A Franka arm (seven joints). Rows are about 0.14 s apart.
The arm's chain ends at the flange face. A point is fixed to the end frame.
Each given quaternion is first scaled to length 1.
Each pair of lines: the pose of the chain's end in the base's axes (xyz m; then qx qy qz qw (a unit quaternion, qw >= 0)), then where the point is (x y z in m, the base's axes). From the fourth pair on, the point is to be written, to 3 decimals.
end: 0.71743 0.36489 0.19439 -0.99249 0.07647 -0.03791 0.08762
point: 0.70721 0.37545 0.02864
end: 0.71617 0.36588 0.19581 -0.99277 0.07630 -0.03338 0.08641
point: 0.70442 0.37613 0.03014
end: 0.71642 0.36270 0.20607 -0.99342 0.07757 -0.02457 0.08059
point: 0.70159 0.37128 0.04055
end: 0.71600 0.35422 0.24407 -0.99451 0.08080 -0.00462 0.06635
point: 0.694 0.359 0.079
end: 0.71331 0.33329 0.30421 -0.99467 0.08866 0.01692 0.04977
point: 0.684 0.333 0.140
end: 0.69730 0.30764 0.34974 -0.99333 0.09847 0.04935 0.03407
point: 0.657 0.304 0.188
